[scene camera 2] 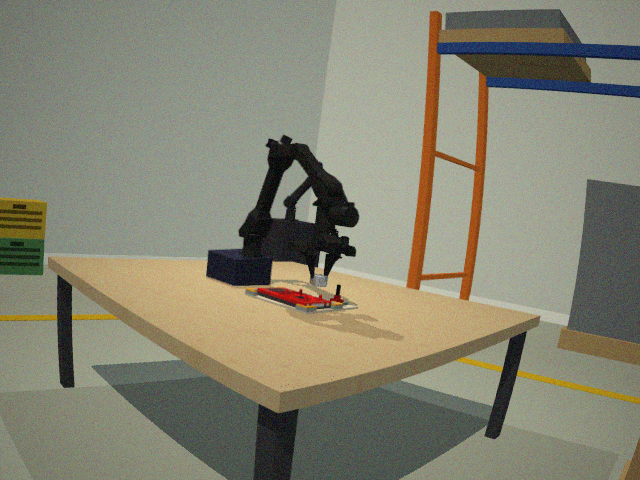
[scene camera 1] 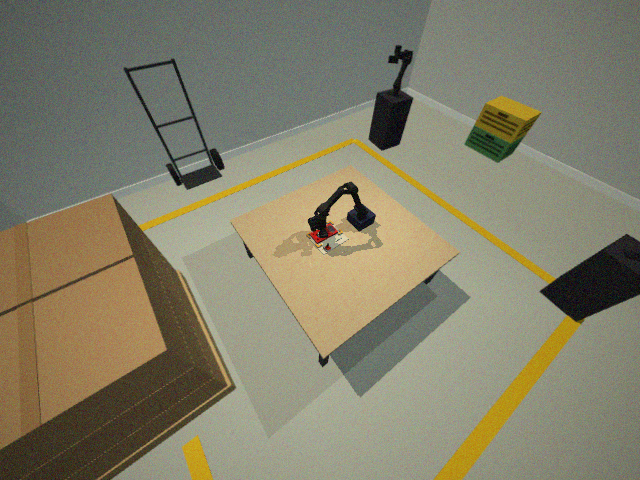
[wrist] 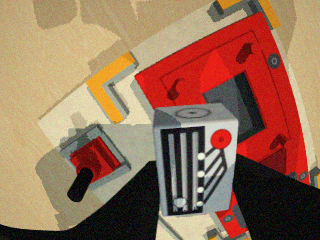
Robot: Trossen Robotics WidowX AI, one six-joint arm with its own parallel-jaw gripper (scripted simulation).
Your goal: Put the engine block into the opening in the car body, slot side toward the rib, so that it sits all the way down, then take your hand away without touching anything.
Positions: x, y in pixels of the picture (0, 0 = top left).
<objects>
my gripper: holds a grey engine block [wrist: 195, 145]
</objects>
